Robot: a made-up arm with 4 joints. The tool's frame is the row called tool.
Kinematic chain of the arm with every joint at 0, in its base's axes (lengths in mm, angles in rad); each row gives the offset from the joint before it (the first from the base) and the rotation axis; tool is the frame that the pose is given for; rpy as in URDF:
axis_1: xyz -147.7 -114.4 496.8 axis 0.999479 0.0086 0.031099
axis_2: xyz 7 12.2 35 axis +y
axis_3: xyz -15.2 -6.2 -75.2 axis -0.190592 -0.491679 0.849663
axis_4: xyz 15.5 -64.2 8 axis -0.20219 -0.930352 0.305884
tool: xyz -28.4 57 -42.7 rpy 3.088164 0.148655 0.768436
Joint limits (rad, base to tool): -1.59..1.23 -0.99..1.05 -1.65..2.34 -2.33..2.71
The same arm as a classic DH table. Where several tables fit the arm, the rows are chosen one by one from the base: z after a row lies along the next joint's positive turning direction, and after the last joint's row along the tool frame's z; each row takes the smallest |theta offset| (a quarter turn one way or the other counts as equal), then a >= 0, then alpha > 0; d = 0 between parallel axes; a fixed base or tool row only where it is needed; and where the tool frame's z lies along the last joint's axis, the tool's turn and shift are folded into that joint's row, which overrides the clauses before.
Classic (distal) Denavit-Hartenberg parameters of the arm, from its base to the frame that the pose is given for. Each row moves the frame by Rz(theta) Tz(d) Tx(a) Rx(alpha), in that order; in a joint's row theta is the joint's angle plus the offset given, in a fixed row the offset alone. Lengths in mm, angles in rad.
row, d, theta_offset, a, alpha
base (fixed), 501.4, -1.5622, 113.1, -1.5397
axis_1, -140.7, -1.5711, 34.8, 1.5622
axis_2, -33.6, 1.3812, -31.3, 2.0848
axis_3, -102, -0.2004, 27.2, 0.7138
axis_4, 19.2, -0.1634, -38.9, 1.7282
tool (fixed), 27.3, -0.9953, 0, 0
Joint limits (rad, base to tool): -1.59..1.23 -0.99..1.05 -1.65..2.34 -2.33..2.71

